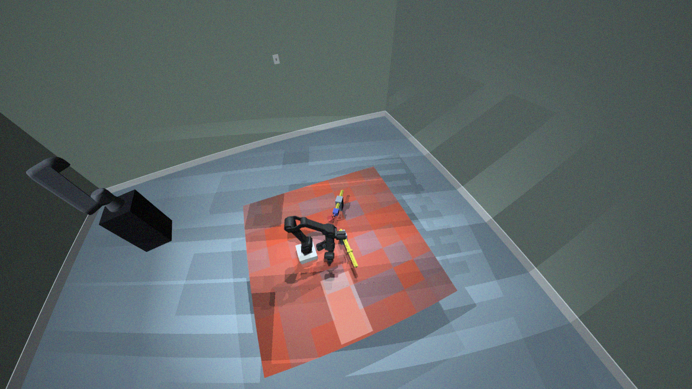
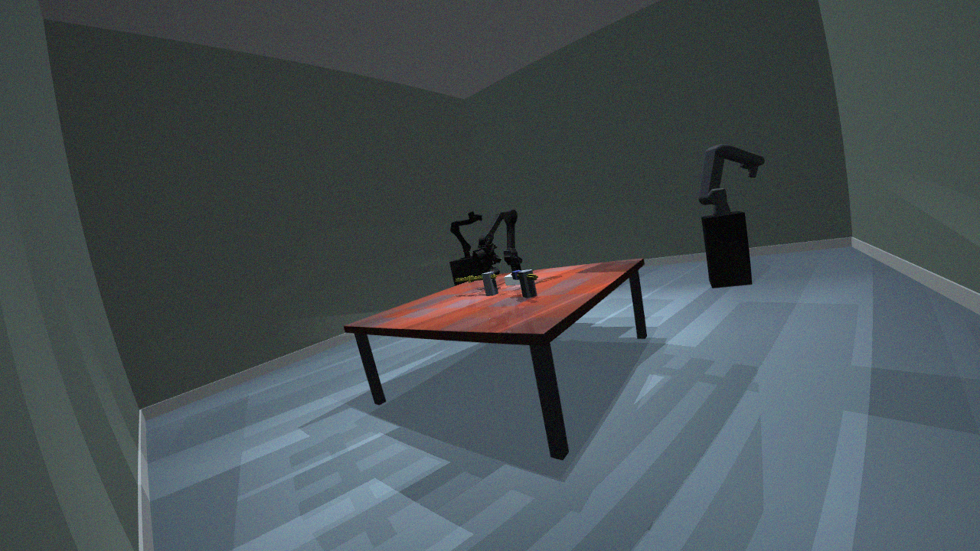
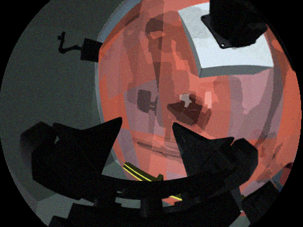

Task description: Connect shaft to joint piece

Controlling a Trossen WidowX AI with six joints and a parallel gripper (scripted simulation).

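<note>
Now: the joint piece 160 mm ahead of my gripper tip and 300 mm to the left of it.
</note>
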